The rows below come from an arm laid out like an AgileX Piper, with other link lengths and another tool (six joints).
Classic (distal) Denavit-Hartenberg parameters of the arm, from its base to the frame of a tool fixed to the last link. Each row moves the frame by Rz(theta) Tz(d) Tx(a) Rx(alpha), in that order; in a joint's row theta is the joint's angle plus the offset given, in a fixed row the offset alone. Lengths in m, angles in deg.
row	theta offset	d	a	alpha
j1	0	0.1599	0	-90
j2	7.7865	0	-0.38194	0
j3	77.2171	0	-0.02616	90
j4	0	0.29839	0	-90
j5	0	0	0	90
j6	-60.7	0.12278	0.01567	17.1
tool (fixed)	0	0.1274	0	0
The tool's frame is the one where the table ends.
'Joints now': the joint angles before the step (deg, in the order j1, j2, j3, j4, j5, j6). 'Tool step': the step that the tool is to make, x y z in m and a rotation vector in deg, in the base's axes. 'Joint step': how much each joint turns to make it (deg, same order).
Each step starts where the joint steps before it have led.
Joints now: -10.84 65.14 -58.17 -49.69 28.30 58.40
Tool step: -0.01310 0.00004 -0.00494 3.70 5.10 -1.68
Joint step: 0.00 0.00 -4.01 11.43 8.19 -10.33
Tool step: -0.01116 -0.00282 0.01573 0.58 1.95 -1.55
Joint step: 0.00 0.00 -4.45 3.25 6.14 -4.10
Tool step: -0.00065 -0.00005 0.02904 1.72 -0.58 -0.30
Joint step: -0.69 1.16 -7.10 4.99 4.77 -4.45
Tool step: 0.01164 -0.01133 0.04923 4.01 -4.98 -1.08
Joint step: -4.03 3.92 -12.12 8.40 3.26 -4.12
